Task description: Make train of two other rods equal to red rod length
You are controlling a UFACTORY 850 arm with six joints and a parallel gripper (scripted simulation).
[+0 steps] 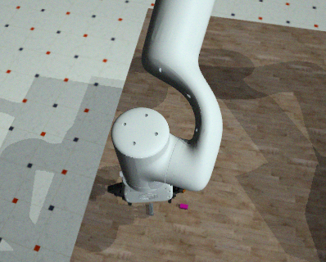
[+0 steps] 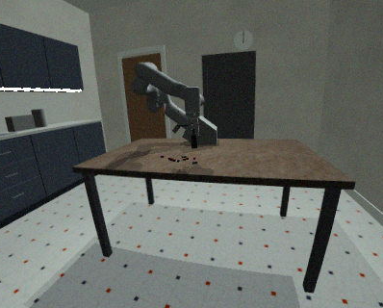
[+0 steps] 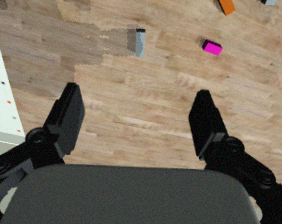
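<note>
My gripper is now 5 cm past the orange rod, 8 cm to the left of it and 11 cm above it. From my hand the other things lie so: blue rod (1 cm behind, 11 cm to the right, 11 cm below); red rod (3 cm behind, 16 cm to the right, 11 cm below); grey rod (11 cm below).
</note>
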